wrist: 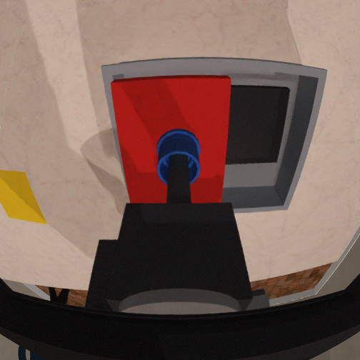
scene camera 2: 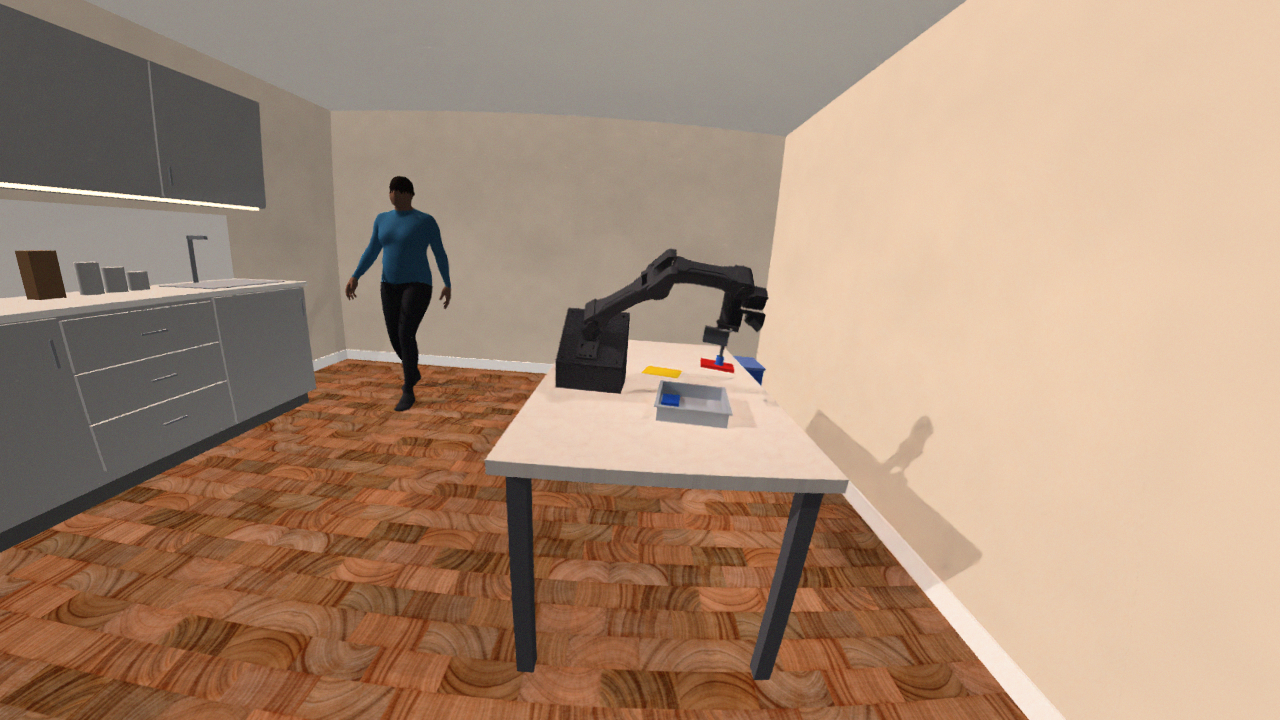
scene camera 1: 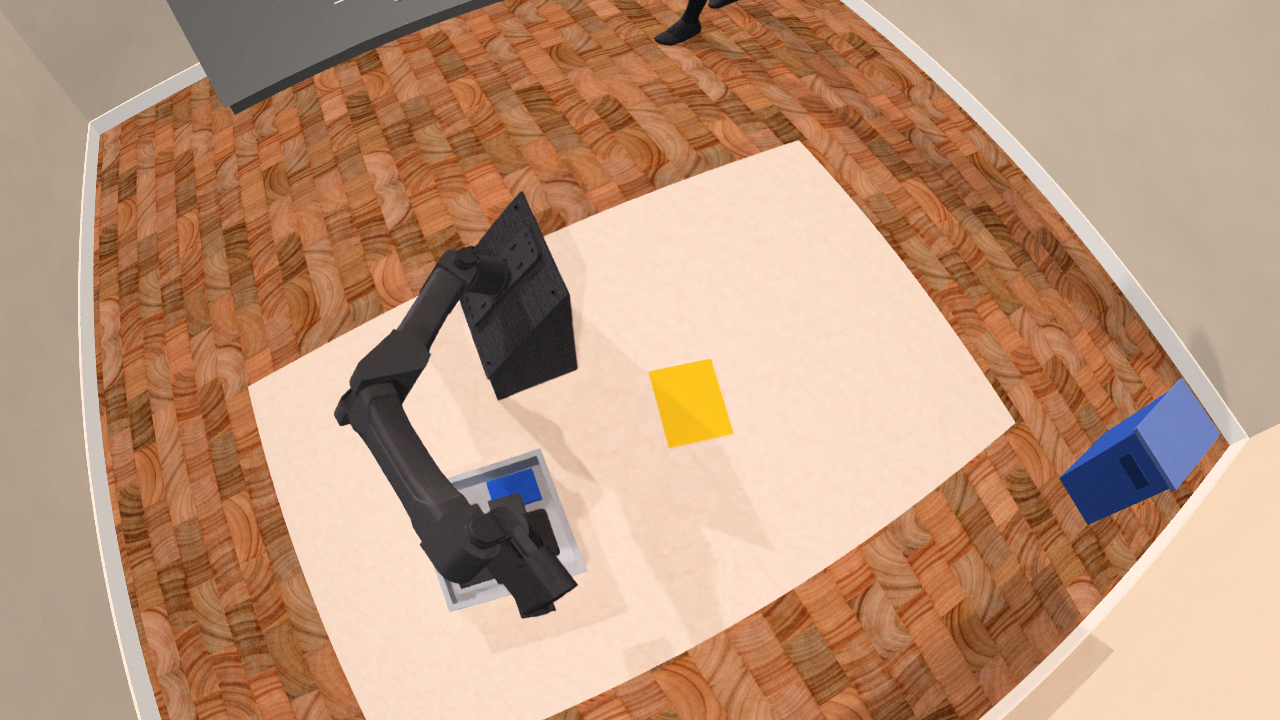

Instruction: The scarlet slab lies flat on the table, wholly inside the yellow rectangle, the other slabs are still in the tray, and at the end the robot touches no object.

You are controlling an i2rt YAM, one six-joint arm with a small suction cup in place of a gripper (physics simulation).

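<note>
From the wrist view I can see my suction cup (wrist: 175, 141), and there's a scarlet slab (wrist: 145, 107) and a grey tray (wrist: 252, 187) there too. Scene camera 1 has the tray (scene camera 1: 472, 484) as well, and you'll also find the tray (scene camera 2: 703, 405) in scene camera 2.
</note>
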